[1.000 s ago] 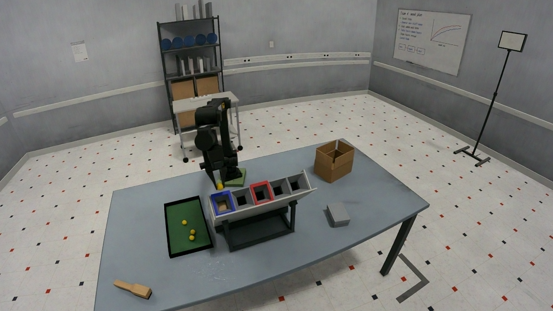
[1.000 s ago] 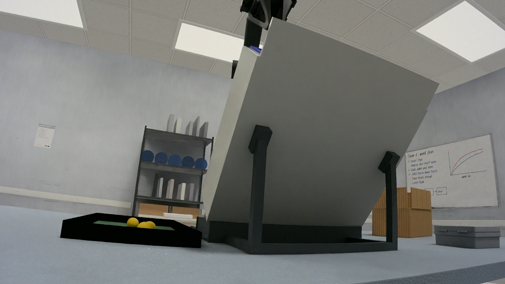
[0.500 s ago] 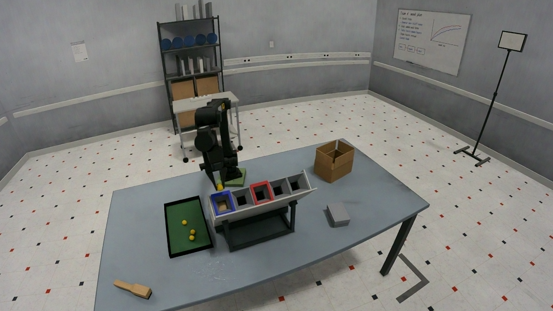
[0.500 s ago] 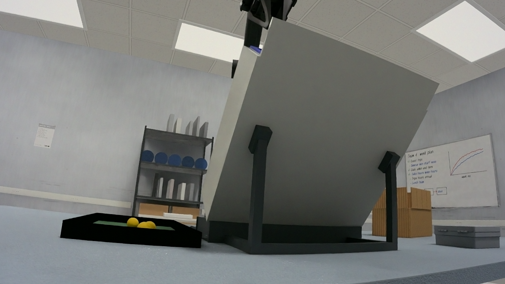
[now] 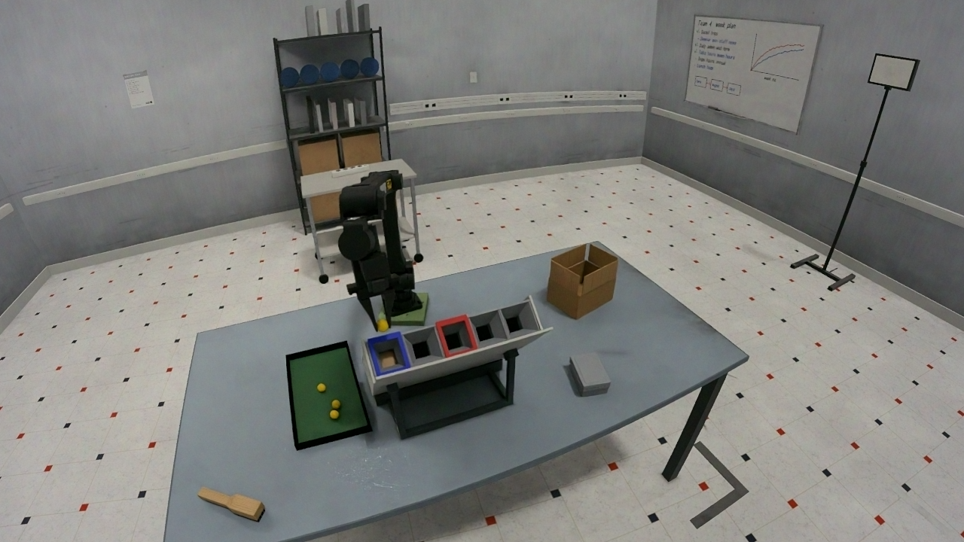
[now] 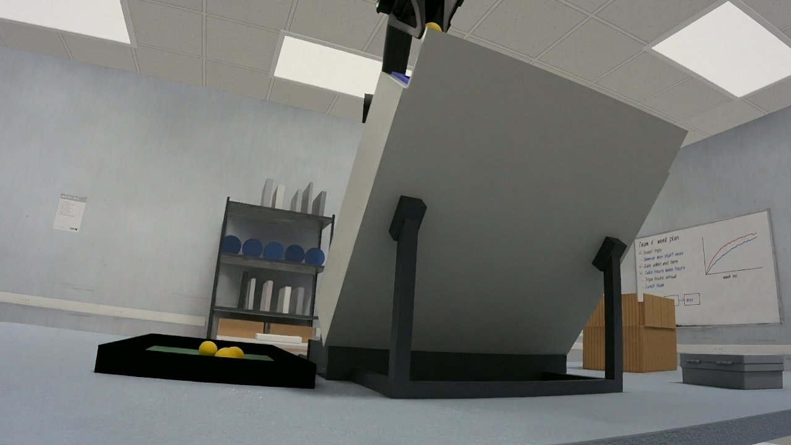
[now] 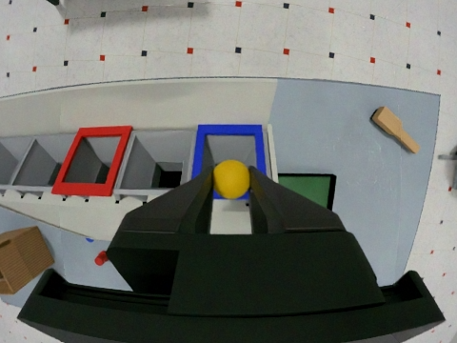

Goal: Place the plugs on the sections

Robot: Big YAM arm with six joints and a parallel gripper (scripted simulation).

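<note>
Right now the blue band is 80 mm below my hand and 10 mm ahead of it. The rest, counted from my hand: cover 190 mm below, 160 mm to the left, 140 mm behind; green tray 390 mm below, 270 mm behind, 160 mm to the right; red band 150 mm to the left, 80 mm below, 10 mm ahead.
</note>
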